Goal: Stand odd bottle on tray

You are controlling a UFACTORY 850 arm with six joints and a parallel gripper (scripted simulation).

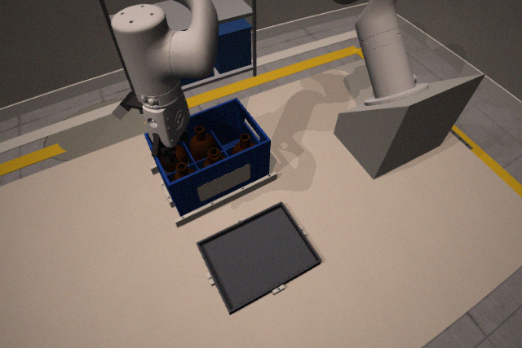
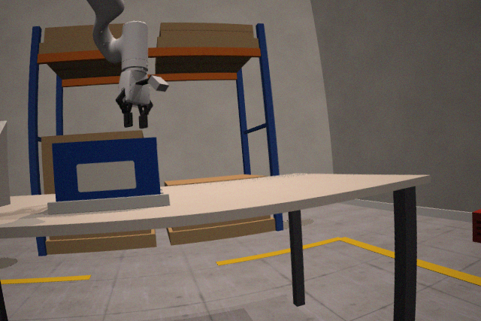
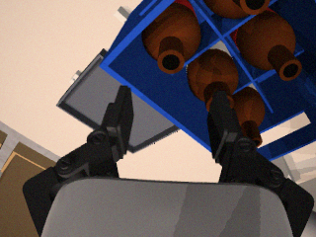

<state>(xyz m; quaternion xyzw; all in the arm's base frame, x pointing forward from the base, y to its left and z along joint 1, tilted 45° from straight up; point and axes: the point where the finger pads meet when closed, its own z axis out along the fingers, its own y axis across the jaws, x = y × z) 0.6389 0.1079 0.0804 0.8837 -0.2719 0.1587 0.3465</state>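
Right now the brown bottle is 15 cm below my hand, 8 cm behind it and 1 cm to the right of it. From my hand the other things lie so: dark grey tray (22 cm to the left, 22 cm below, 11 cm behind); then crate (15 cm below, 8 cm behind, 6 cm to the right).
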